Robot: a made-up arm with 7 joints. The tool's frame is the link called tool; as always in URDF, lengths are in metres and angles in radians.
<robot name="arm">
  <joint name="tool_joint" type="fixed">
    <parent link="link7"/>
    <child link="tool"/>
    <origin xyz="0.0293 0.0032 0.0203" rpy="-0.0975 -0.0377 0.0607"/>
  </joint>
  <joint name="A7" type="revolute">
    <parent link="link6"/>
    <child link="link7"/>
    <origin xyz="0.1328 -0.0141 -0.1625"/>
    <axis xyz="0 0.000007 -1"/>
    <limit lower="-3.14" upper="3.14"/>
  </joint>
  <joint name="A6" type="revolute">
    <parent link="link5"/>
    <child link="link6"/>
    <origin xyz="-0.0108 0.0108 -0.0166"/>
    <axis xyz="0 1 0.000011"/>
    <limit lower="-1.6" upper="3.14"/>
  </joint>
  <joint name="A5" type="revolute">
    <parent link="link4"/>
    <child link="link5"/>
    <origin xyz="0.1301 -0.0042 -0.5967"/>
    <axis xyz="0 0.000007 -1"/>
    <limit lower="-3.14" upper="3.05"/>
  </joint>
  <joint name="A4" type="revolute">
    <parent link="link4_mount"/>
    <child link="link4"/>
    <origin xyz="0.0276 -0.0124 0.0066"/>
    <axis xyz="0 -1 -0.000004"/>
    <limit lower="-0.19" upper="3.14"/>
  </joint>
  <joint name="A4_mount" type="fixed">
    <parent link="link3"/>
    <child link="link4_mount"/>
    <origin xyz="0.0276 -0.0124 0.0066"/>
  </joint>
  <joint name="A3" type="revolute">
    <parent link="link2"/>
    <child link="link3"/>
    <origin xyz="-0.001 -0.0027 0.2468"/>
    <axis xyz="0 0 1"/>
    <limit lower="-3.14" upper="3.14"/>
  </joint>
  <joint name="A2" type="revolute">
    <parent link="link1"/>
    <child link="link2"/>
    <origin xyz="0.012 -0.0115 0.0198"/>
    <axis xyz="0 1 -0.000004"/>
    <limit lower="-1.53" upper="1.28"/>
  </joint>
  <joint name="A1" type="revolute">
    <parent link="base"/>
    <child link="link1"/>
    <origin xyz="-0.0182 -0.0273 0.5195"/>
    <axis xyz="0 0 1"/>
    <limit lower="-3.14" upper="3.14"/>
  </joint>
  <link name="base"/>
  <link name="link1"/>
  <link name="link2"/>
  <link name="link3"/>
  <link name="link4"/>
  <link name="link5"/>
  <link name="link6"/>
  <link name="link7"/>
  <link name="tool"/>
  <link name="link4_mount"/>
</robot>
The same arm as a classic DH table. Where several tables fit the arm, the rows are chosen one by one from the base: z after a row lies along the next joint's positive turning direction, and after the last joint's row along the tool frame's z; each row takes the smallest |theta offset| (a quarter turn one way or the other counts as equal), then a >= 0, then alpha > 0; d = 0 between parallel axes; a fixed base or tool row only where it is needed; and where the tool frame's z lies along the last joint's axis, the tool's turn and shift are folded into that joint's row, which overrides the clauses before.
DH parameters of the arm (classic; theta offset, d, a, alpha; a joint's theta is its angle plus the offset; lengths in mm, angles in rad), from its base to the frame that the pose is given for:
base (fixed): 0.9828 0 -32.8 0
A1: -0.9828 539.3 12 -1.5708
A2: 0 -14.2 -1 1.5708
A3: 0 260 55.2 1.5708
A4: 0 29 130.1 1.5708
A5: 0 613.3 -10.8 1.5708
A6: 0 -3.3 132.8 -1.5708
A7: -0.4285 53.9 28 3.0371
tool (fixed): -0.3697 -88.8 0 0
Joint limits (rad, base to tool): -3.14..3.14 -1.53..1.28 -3.14..3.14 -0.19..3.14 -3.14..3.05 -1.6..3.14 -3.14..3.14

